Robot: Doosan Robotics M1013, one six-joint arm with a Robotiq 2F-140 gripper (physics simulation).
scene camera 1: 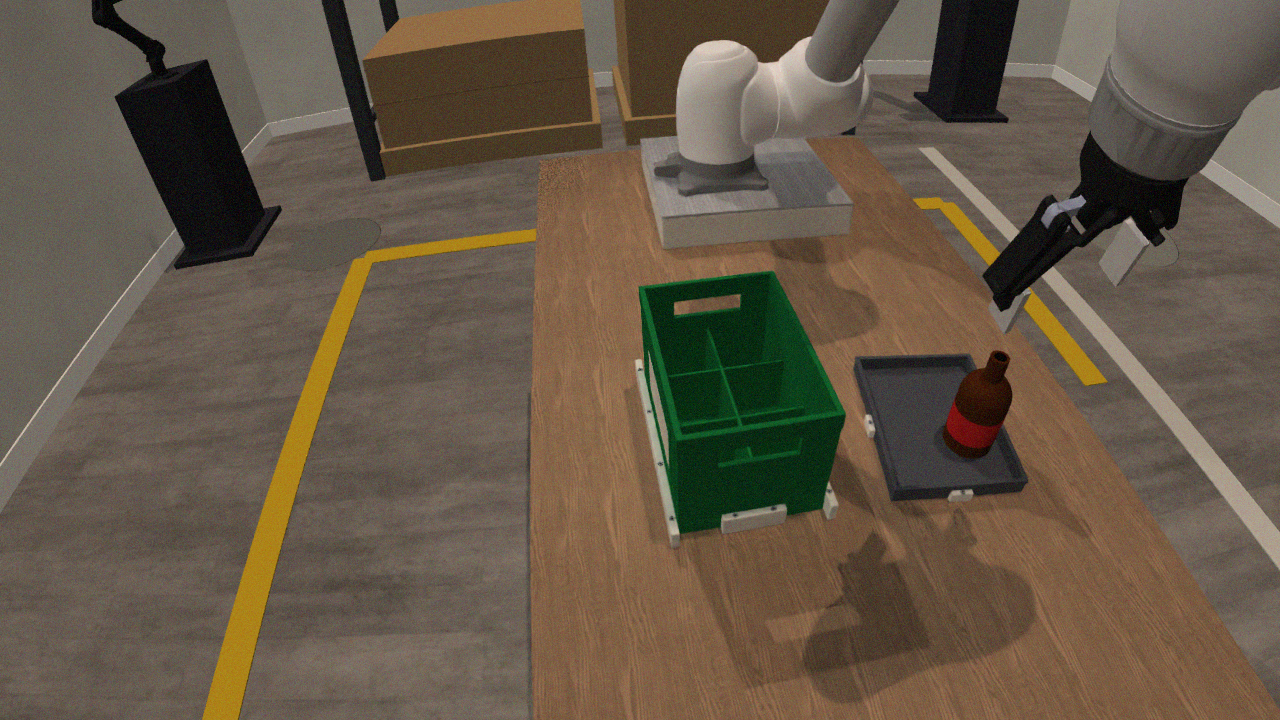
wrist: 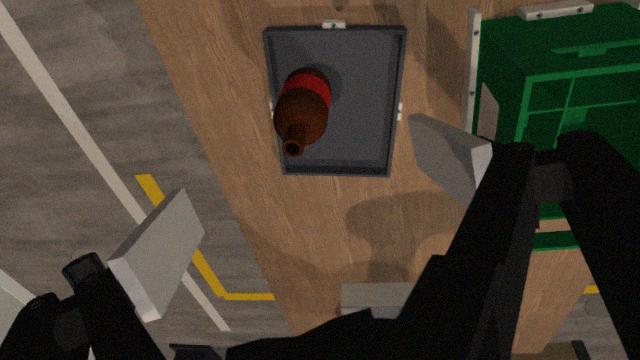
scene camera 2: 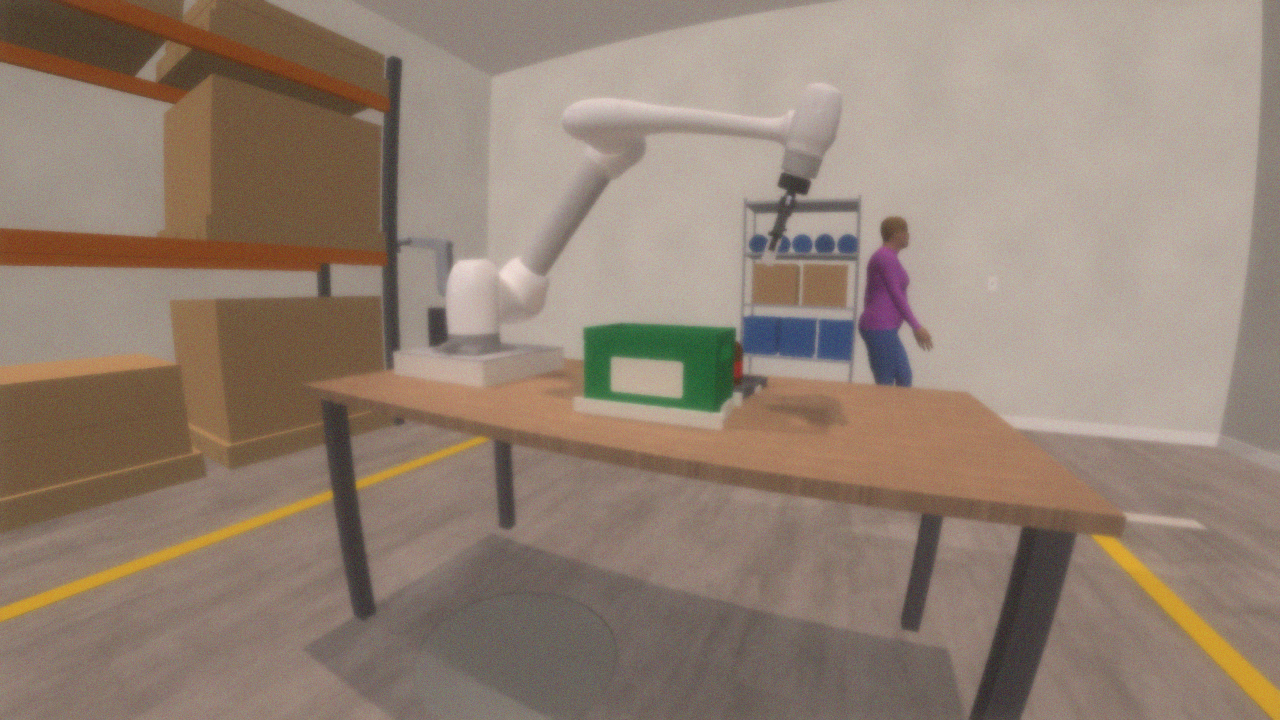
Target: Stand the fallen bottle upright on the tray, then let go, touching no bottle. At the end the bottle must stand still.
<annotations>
my gripper: scene camera 1; wrist; scene camera 2 768, 259
same spot on my gripper: point(wrist: 472, 295) = point(scene camera 1: 1087, 238)
</annotations>
